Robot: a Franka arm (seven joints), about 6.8 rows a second.
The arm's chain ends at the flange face. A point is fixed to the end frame.
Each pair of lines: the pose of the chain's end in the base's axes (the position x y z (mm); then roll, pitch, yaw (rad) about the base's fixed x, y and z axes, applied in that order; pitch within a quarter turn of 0, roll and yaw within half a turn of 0), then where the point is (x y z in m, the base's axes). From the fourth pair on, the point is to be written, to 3 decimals.
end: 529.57 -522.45 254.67 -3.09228 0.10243 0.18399
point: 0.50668 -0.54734 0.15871
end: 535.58 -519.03 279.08 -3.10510 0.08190 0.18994
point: 0.51504 -0.54491 0.18286
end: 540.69 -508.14 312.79 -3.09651 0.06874 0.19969
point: 0.52147 -0.53315 0.21606
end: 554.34 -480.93 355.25 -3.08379 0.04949 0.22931
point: 0.537 -0.505 0.258
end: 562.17 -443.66 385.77 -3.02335 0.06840 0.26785
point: 0.543 -0.463 0.288
